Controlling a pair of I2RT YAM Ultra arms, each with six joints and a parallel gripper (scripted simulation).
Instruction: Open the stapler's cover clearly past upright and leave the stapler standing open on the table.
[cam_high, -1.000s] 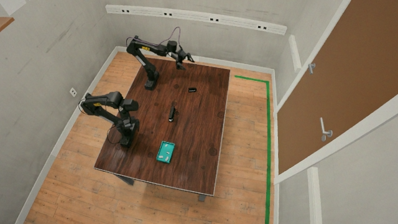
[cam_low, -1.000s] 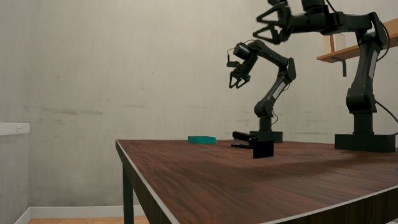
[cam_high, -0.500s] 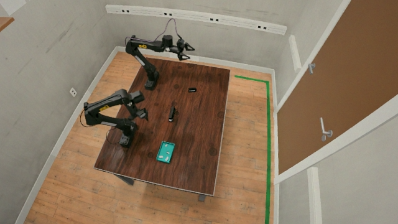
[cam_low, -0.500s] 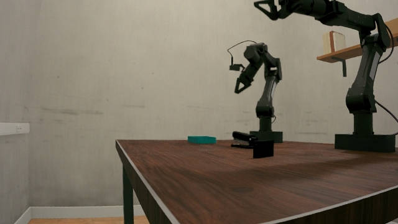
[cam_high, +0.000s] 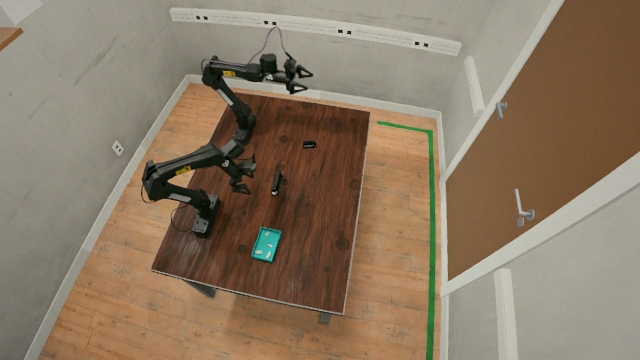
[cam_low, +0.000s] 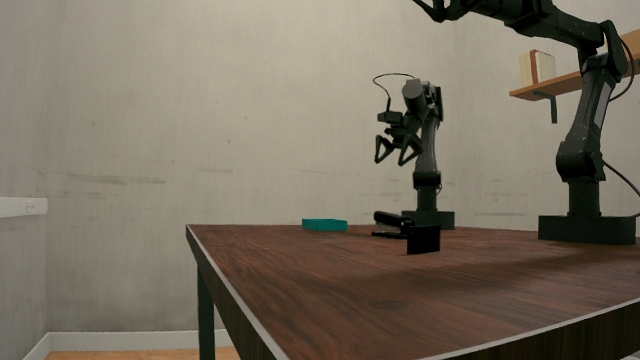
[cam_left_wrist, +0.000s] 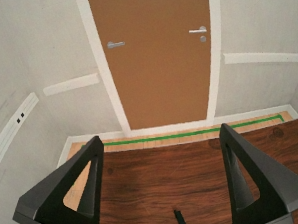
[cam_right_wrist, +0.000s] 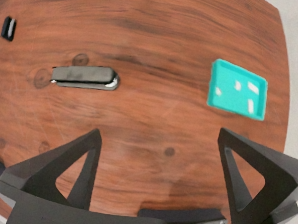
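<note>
My right hand is 16 cm above the black stapler, 13 cm to the right of it and 7 cm short of it. The rest, counted from my right hand: teal tray 20 cm to the right, 18 cm below, 11 cm ahead; then black box 41 cm to the left, 18 cm ahead, 17 cm below.
</note>
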